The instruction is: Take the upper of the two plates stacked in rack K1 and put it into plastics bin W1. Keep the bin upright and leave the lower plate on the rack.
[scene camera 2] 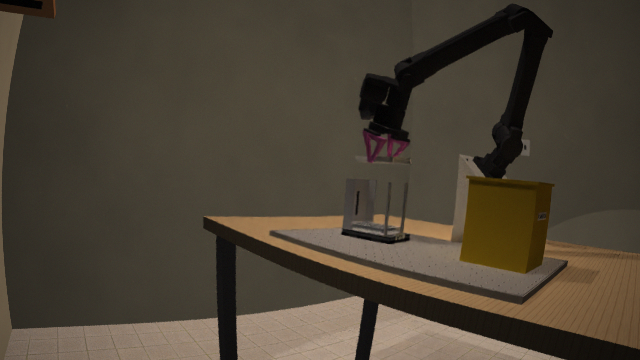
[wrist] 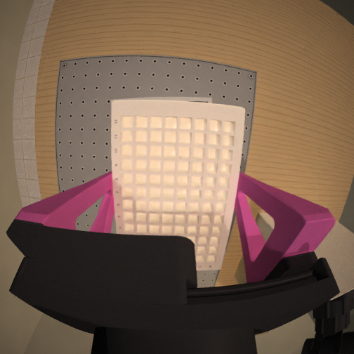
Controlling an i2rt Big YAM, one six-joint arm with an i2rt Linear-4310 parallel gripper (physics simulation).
Labels:
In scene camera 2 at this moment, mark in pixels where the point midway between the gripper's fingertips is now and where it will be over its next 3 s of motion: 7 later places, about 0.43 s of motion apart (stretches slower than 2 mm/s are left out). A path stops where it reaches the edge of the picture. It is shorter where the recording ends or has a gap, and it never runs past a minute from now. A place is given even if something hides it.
My gripper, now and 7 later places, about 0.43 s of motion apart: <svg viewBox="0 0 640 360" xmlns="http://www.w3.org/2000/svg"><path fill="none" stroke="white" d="M379 162L417 160L466 161L507 154L508 154L508 154L515 155L510 161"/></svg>

